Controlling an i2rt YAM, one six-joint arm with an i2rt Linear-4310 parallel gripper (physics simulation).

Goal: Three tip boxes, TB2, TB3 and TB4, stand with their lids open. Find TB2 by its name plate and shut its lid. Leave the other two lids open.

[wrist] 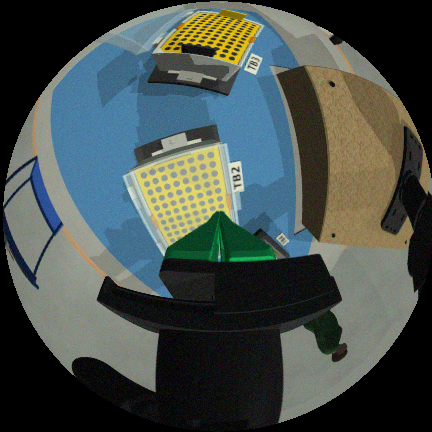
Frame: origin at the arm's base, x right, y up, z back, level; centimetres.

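Where they show: gripper, between the fingertips: [218, 216].
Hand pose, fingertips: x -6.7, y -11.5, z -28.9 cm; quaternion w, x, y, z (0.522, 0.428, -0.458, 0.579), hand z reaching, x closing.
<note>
Each offset is from my fingertips to the centre of the thing. "pt": to the spot under its first point. Level surfaces: height alone.
TB2 {dx +0.1, dy -3.9, dz -1.3 cm} [182, 195] is in the middle of the wrist view, with its name plate {pt dx +0.7, dy -7.6, dz +4.4 cm} [237, 176] at its right side. Its yellow, holed top looks pale through a clear lid {pt dx +4.5, dy +0.0, dz -6.7 cm} [131, 186] lying over it; whether the lid is fully down I cannot tell. My gripper [218, 216] is shut and empty, its green fingertips over the near part of TB2; contact is unclear. TB3 {pt dx +19.5, dy -2.0, dz +1.6 cm} [212, 37] is at the top, its bright yellow top uncovered, with its name plate [253, 63] to the right. TB4 {pt dx -11.1, dy -7.0, dz +8.9 cm} [262, 235] shows partly behind my gripper, beside its small plate {pt dx -14.4, dy -7.6, dz +14.7 cm} [282, 238]; its lid is hidden.
The boxes stand on a blue mat {dy -7.8 cm} [85, 120]. A brown block [360, 165] with a dark fitting stands to the right. A blue-framed object [44, 195] is at the far left. A dark green object [327, 332] shows at the lower right.
</note>
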